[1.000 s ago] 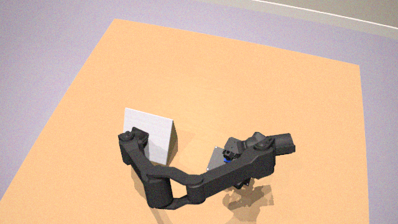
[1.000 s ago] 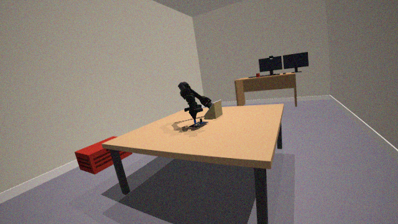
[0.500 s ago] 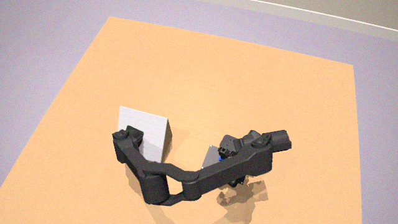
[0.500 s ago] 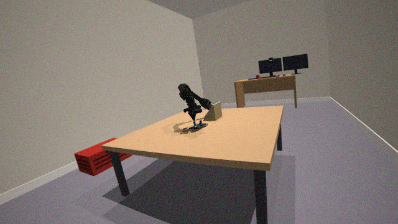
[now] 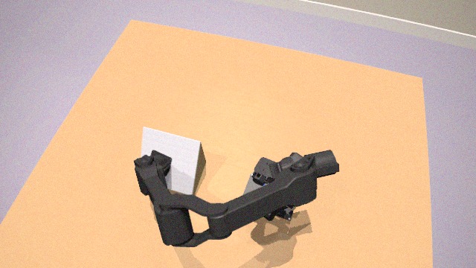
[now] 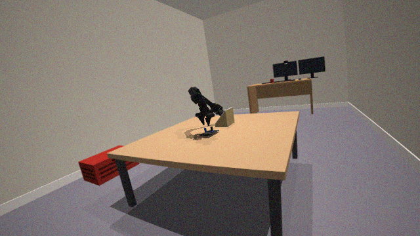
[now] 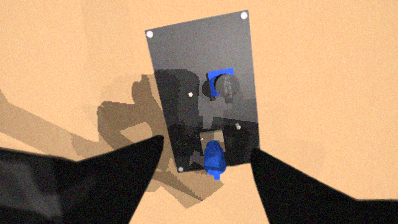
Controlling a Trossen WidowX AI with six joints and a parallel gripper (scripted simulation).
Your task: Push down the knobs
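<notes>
My gripper tip is 40 mm past the dark knob, 40 mm above it and 20 mm to the right of it. The rest, counted from my gripper tip: blue knob: 30 mm below, 30 mm ahead.
</notes>
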